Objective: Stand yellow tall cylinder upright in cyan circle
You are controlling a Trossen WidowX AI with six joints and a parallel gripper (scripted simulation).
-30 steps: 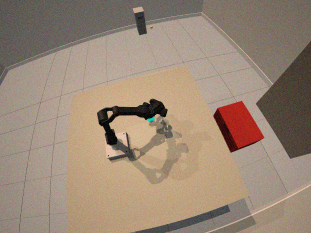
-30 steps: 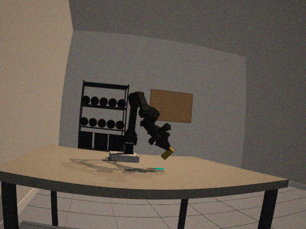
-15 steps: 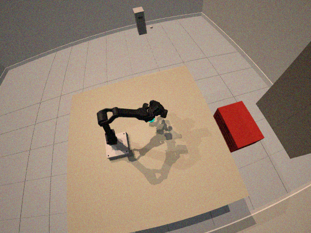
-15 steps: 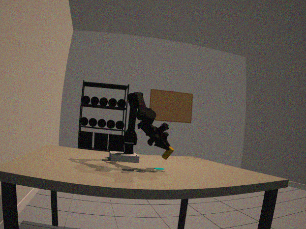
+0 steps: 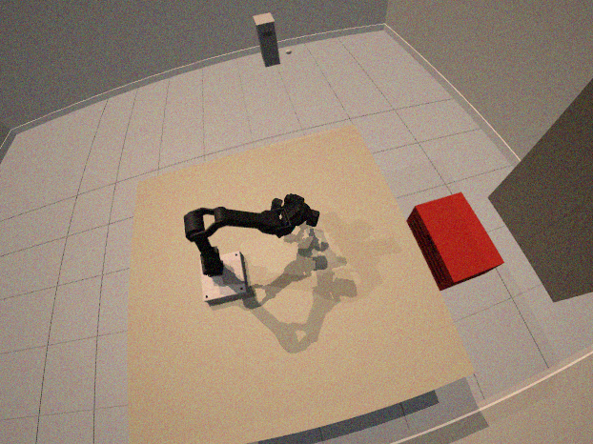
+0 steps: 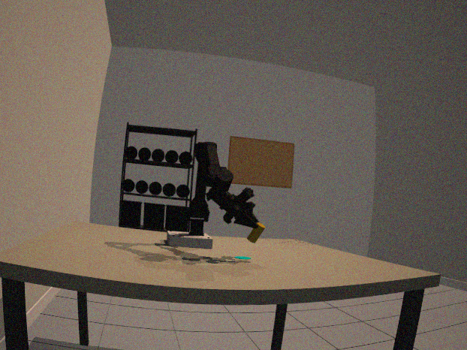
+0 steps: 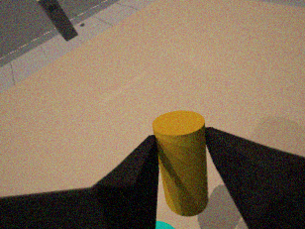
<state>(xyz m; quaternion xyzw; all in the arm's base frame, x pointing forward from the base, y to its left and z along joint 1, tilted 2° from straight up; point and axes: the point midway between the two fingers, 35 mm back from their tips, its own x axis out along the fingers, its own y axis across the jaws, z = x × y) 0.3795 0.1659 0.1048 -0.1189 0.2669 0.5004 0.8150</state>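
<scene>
The cyan circle lies 70 mm behind my gripper tip, 30 mm to the right of it and 120 mm below it. Round my gripper tip: yellow tall cylinder 10 mm behind, 10 mm to the right, 20 mm below.
</scene>
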